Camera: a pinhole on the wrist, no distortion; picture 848 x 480 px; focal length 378.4 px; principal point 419.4 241.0 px. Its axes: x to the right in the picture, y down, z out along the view. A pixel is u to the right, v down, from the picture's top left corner.
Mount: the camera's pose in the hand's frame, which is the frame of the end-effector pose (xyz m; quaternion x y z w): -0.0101 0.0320 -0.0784 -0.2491 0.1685 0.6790 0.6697
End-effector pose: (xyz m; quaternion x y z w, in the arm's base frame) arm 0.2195 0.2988 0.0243 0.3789 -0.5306 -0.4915 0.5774
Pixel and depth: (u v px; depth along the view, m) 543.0 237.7 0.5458
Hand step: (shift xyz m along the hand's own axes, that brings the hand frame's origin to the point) -0.0631 0.4864 0.2686
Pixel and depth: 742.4 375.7 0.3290
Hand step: -0.1576 0.4435 0.0204
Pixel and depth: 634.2 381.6 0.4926
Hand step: -0.2415 0.5315 0.1482
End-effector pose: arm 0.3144 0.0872 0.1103 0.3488 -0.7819 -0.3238 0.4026
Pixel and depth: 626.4 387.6 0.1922
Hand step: -0.1035 0.2235 0.0119
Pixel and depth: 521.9 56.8 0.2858
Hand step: 0.0976 0.2631 0.1266
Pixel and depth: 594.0 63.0 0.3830
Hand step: 0.1295 0.4016 0.1545
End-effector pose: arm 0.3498 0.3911 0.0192 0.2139 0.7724 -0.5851 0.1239
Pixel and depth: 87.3 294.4 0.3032
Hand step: -0.0924 -0.0191 0.3155
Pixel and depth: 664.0 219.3 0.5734
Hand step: -0.0342 0.6620 0.1857
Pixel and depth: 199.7 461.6 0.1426
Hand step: -0.1105 0.0400 0.0764
